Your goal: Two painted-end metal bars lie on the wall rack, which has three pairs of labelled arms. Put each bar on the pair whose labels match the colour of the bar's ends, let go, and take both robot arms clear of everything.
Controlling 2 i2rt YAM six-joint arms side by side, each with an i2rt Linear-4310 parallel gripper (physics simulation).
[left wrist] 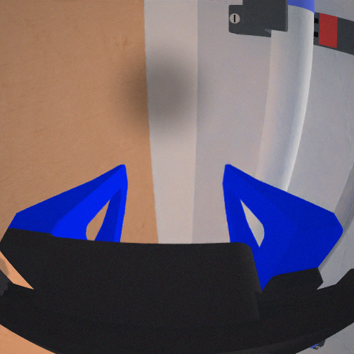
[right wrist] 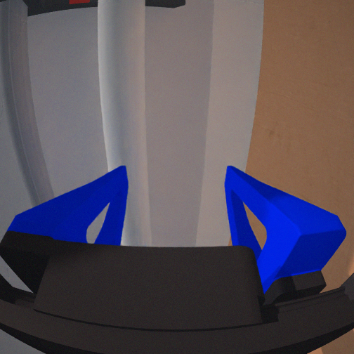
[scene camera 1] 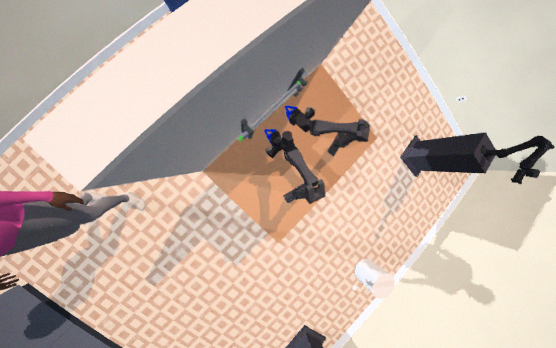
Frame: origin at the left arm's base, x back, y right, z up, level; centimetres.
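Seen in the pictures: left gripper, between the fingertips: (scene camera 1: 266, 133); right gripper, between the fingertips: (scene camera 1: 286, 109); left arm's base, origin of its link: (scene camera 1: 296, 192); right arm's base, origin of its link: (scene camera 1: 336, 143).
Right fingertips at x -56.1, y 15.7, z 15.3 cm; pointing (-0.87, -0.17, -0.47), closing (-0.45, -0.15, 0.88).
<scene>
Offsets run from my right fingertips to a thing's top centre. "*": to the spot under its first point. Level surfaces: height alone.
The wall rack @[dx +3.2, dy -29.5, dz +20.8 cm] (scene camera 1: 245, 126) (left wrist: 257, 21) shows two dark brackets in the scene view; a red label (left wrist: 328, 31) (right wrist: 79, 1) is on it. A bar with green ends @[* dx +5.5, dy -34.9, dz +9.4 cm] (scene camera 1: 240, 138) lies across the brackets. A bar with a blue end (left wrist: 291, 75) runs at the right of the left wrist view. A pale bar (right wrist: 121, 90) passes by the left finger in the right wrist view, and a greyer bar (right wrist: 22, 105) lies further left; their ends are hidden. My left gripper (scene camera 1: 270, 133) (left wrist: 174, 173) and right gripper (scene camera 1: 290, 111) (right wrist: 176, 167) are open and empty, apart from the rack.
The grey wall (scene camera 1: 200, 112) stands behind the rack. Both arms stand over the brown table top @[dz -15.3 cm] (scene camera 1: 272, 220) (left wrist: 65, 100) (right wrist: 310, 100). A person in pink (scene camera 1: 22, 220) is at the left, a dark pedestal (scene camera 1: 445, 154) with another arm at the right, and a white cylinder (scene camera 1: 367, 274) lower right.
</scene>
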